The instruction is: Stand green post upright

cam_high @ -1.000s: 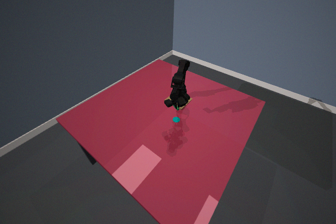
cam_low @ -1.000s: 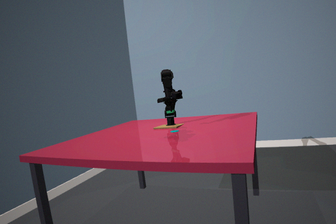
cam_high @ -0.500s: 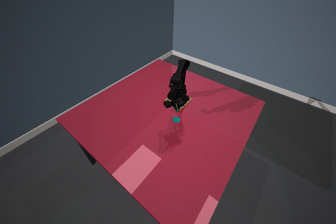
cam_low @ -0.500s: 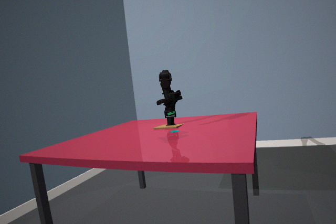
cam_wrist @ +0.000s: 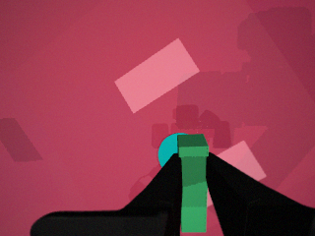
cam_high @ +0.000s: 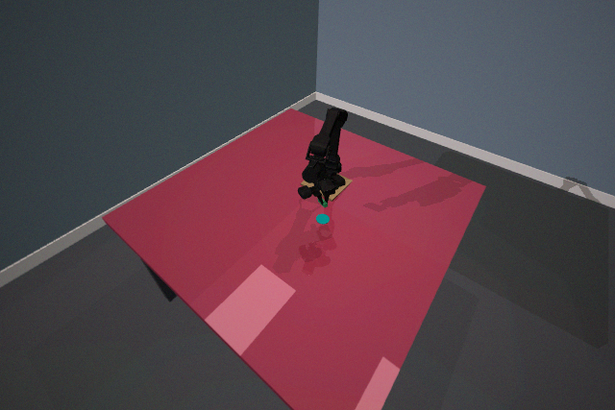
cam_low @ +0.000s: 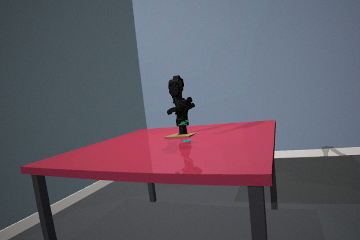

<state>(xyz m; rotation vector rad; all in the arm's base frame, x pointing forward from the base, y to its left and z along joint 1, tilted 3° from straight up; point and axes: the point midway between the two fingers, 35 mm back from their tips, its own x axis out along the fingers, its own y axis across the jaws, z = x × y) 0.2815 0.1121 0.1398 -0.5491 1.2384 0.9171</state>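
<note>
Now: gripper tip 12 cm above the cyan circle, 2 cm to the left of it and 2 cm past it. From my gripper tip the other things lie so: green post: 2 cm to the right, 1 cm below, 1 cm behind.
</note>
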